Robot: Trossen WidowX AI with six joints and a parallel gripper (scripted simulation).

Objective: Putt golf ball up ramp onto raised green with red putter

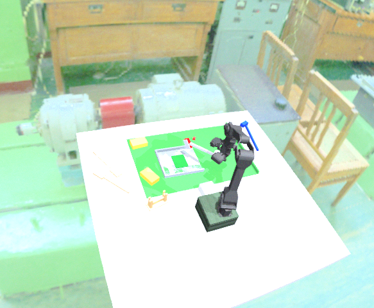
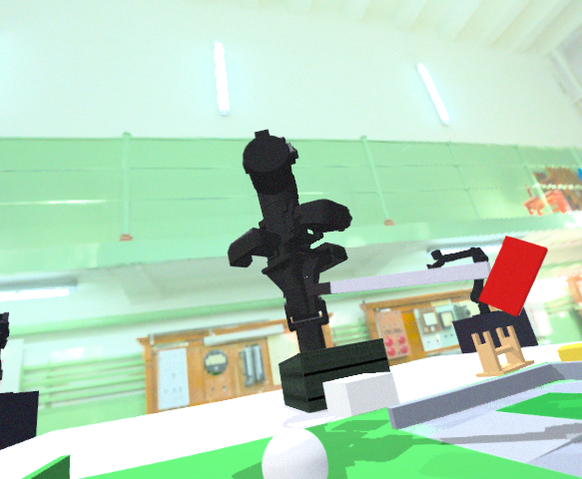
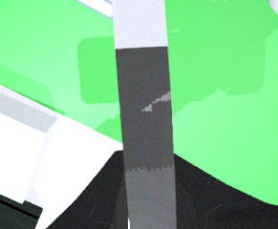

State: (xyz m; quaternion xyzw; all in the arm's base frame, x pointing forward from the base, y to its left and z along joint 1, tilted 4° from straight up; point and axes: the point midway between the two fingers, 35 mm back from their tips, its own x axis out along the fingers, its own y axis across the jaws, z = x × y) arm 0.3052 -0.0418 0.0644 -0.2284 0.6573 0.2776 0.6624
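Right now my gripper tip is 80 mm to the right of the red putter, 80 mm short of it and 10 mm below it. The rest, counted from my gripper tip: white golf ball 180 mm ahead, 120 mm below, 60 mm to the right; then small red marker 330 mm ahead, 130 mm below, 60 mm to the left.
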